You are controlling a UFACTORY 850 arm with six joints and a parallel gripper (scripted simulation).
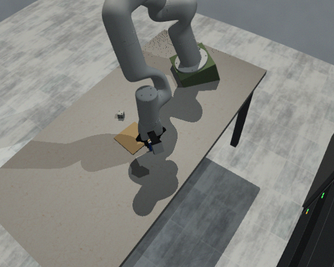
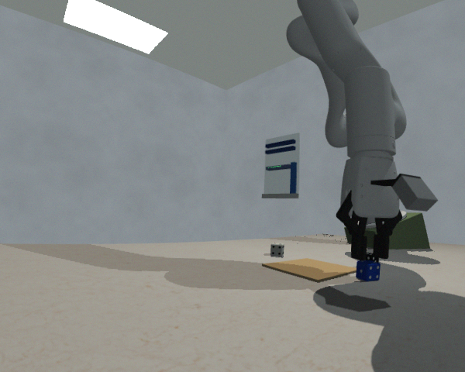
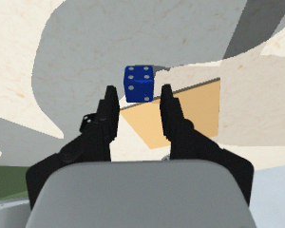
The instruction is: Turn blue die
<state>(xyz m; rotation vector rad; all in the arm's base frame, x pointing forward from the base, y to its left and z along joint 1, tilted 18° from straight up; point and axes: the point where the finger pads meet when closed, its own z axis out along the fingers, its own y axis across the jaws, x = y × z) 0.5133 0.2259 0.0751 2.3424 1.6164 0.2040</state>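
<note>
The blue die is 40 mm below my hand. Also, from my hand: white die (260 mm to the right, 40 mm below, 30 mm behind); then black die (100 mm behind, 50 mm to the right, 40 mm below); then tan mat (110 mm to the right, 50 mm below, 20 mm ahead).
</note>
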